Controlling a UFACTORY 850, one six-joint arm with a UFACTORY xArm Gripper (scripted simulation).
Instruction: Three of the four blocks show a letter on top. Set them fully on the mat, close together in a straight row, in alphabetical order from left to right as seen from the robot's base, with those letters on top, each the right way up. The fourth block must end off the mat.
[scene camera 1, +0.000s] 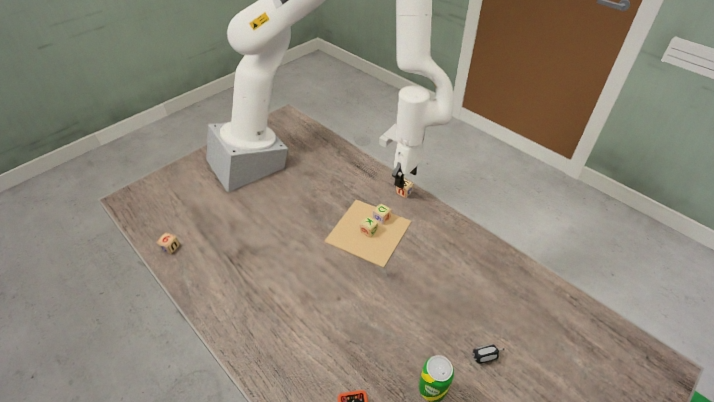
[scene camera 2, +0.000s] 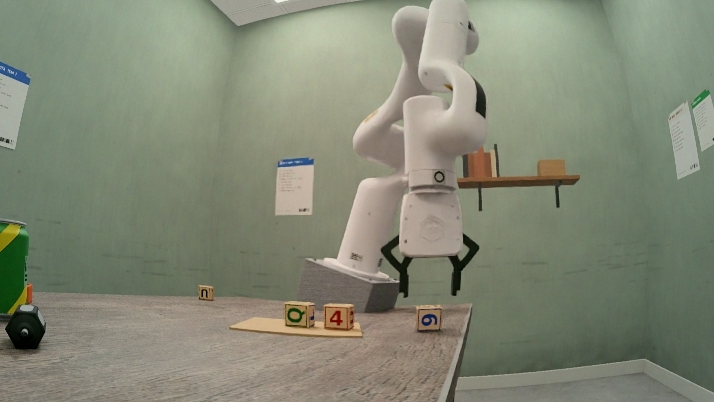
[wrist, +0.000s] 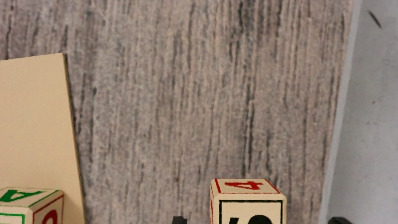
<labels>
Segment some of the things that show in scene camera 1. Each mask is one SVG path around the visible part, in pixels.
The gripper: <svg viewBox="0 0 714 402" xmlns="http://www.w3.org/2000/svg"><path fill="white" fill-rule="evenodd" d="M423 142L417 146L408 146L398 141L394 171L392 173L392 176L395 178L395 186L403 189L404 175L409 173L412 175L417 174L417 165L422 160Z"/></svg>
A tan mat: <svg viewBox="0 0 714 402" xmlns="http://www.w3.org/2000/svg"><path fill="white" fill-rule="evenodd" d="M355 200L326 238L325 242L384 268L411 221L391 213L391 218L384 225L378 222L378 231L369 238L360 232L360 222L367 216L373 218L373 210L376 207Z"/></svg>
</labels>
